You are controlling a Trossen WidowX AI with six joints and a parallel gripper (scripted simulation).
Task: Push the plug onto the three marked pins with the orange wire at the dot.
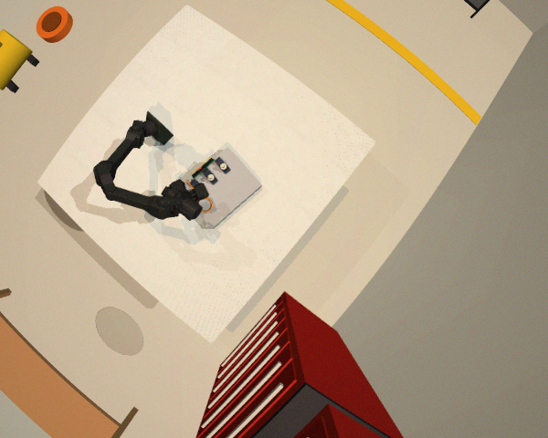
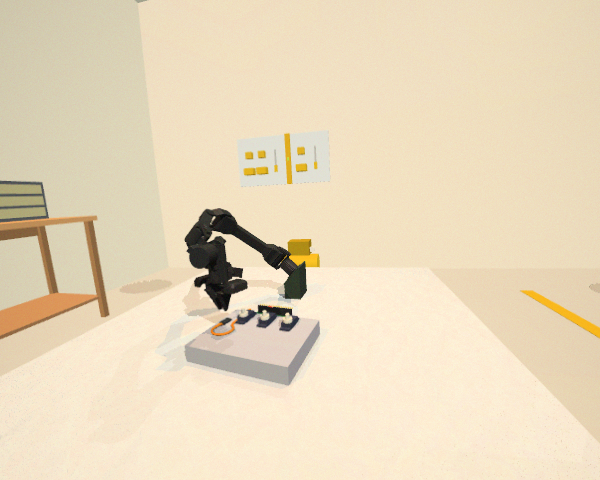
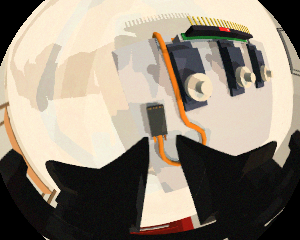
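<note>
Right now my gripper tip is 120 mm to the right of the red band, 90 mm past it and 20 mm above it. Round my gripper tip: holder 120 mm to the left, 70 mm below, 70 mm ahead.
</note>
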